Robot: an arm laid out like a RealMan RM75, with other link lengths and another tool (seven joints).
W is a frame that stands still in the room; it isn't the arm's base.
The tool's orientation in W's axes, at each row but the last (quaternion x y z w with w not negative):
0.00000, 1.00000, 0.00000, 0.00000
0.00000, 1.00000, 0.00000, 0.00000
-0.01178, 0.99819, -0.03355, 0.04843
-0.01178, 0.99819, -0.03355, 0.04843
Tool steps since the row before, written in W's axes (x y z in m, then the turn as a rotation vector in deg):
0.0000, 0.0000, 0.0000, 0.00, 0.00, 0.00
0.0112, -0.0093, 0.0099, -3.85, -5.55, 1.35
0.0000, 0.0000, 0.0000, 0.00, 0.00, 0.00
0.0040, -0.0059, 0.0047, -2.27, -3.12, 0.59
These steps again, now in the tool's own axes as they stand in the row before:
0.0000, 0.0000, 0.0000, 0.00, 0.00, 0.00
-0.0112, -0.0093, -0.0099, 3.85, -5.55, -1.35
0.0000, 0.0000, 0.0000, 0.00, 0.00, 0.00
-0.0043, -0.0063, -0.0039, 2.29, -3.11, -0.60

